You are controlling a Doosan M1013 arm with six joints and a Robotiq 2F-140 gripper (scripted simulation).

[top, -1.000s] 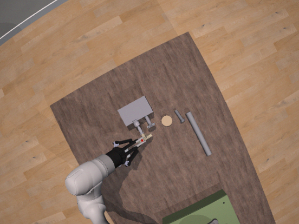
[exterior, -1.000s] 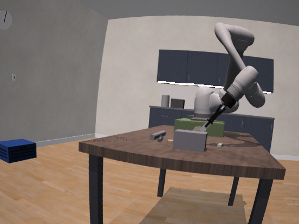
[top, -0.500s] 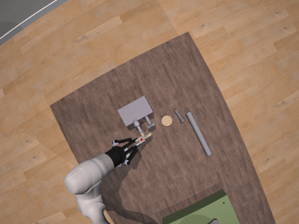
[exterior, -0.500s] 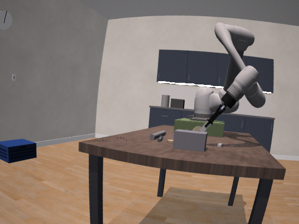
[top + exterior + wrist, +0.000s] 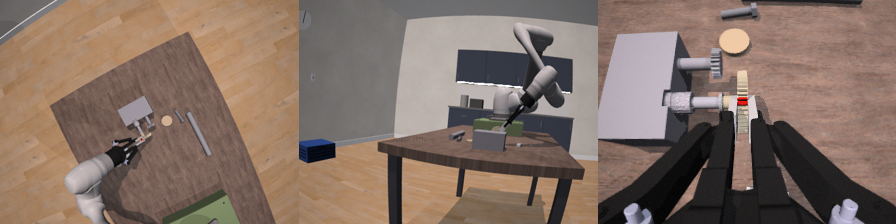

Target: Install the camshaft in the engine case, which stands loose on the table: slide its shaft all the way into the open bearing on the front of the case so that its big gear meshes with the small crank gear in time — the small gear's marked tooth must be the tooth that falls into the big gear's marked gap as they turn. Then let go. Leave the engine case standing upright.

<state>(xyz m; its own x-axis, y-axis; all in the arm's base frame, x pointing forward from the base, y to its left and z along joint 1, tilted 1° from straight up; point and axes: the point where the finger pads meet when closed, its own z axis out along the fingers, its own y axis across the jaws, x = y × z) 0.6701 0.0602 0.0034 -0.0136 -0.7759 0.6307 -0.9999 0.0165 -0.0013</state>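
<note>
Right now the crank gear is 9 cm to the right of my hand, 4 cm below it and 3 cm ahead of it. Round my hand: washer 17 cm to the left, 10 cm below, 7 cm behind; then tan disc 17 cm to the right, 9 cm below, 1 cm ahead; then white block 10 cm to the left, 9 cm below, 3 cm behind.
</note>
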